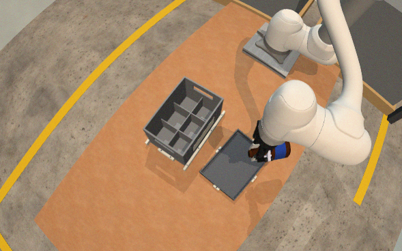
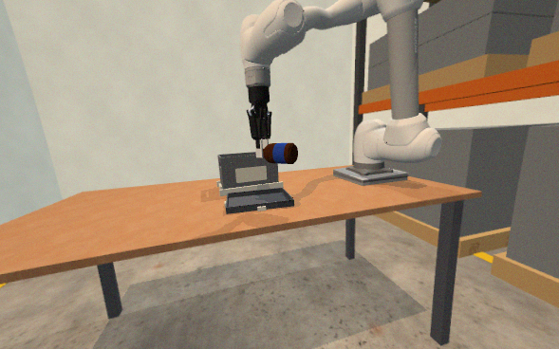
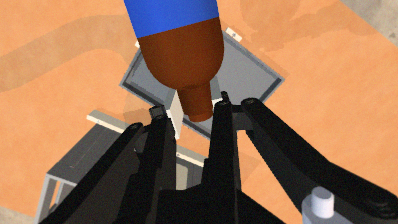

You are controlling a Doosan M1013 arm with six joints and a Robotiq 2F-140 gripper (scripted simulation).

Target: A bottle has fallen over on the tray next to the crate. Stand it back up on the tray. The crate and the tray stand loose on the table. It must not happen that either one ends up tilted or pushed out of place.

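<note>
My gripper is now 4 cm past the bottle, 4 cm to the right of it and 2 cm above it. Also, from my hand: grey crate: 5 cm ahead, 29 cm to the right, 14 cm below; grey tray: 3 cm ahead, 3 cm to the right, 21 cm below.
</note>
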